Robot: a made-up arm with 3 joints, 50 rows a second.
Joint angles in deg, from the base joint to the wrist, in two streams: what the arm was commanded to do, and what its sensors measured. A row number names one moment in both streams.
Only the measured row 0 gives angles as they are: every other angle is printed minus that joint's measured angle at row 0.
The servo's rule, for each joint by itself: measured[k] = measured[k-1] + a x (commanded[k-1-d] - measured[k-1]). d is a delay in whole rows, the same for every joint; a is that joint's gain. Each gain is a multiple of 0.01, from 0.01 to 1. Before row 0 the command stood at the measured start. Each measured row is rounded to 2 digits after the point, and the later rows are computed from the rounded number. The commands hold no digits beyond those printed.
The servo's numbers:
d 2
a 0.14 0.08 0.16
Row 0, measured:
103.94 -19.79 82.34
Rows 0 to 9, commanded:
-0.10 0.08 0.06
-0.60 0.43 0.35
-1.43 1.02 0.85
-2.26 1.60 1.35
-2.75 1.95 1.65
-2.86 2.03 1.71
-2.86 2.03 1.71
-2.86 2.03 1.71
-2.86 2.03 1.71
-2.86 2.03 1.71
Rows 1 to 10, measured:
0.00 0.00 0.00
0.00 0.00 0.00
-0.01 0.01 0.01
-0.09 0.04 0.06
-0.28 0.12 0.19
-0.56 0.24 0.38
-0.87 0.38 0.58
-1.15 0.51 0.76
-1.39 0.63 0.91
-1.60 0.74 1.04

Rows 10 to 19, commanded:
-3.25 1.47 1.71
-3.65 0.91 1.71
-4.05 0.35 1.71
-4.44 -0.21 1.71
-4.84 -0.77 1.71
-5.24 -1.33 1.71
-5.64 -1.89 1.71
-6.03 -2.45 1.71
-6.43 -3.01 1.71
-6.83 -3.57 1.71
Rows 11 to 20, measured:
-1.78 0.84 1.15
-1.93 0.94 1.24
-2.11 0.98 1.32
-2.33 0.97 1.38
-2.57 0.92 1.43
-2.83 0.83 1.47
-3.11 0.70 1.51
-3.41 0.54 1.54
-3.72 0.35 1.57
-4.04 0.13 1.59

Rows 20 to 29, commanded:
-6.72 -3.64 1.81
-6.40 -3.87 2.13
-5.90 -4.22 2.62
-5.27 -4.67 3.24
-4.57 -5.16 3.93
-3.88 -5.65 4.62
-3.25 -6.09 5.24
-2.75 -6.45 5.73
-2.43 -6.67 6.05
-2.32 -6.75 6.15
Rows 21 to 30, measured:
-4.37 -0.12 1.61
-4.71 -0.40 1.63
-4.99 -0.66 1.66
-5.19 -0.92 1.74
-5.29 -1.18 1.88
-5.29 -1.46 2.10
-5.19 -1.76 2.39
-5.01 -2.07 2.75
-4.76 -2.39 3.15
-4.48 -2.71 3.56

